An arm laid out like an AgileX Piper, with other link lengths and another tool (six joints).
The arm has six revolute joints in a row. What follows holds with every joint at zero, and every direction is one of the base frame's. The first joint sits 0.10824 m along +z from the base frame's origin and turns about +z. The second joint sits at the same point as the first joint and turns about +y. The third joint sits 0.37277 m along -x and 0.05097 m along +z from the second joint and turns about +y. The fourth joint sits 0.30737 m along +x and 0.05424 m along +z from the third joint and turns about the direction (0.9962, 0, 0.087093). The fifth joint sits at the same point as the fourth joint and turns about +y. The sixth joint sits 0.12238 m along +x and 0.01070 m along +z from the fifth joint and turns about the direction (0.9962, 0, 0.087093). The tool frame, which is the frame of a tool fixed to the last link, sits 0.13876 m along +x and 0.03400 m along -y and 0.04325 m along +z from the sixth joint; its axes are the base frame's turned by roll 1.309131, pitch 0.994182 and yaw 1.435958 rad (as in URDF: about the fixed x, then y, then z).
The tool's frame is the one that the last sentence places.
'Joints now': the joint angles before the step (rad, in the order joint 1, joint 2, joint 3, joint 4, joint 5, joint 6). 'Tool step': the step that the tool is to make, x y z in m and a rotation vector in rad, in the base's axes. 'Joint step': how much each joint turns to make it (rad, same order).
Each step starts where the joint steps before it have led.
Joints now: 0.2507 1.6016 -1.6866 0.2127 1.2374 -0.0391
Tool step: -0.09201 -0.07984 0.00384 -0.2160 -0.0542 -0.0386
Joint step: 0.0000 -0.2893 0.2904 -0.2260 0.0000 0.0000
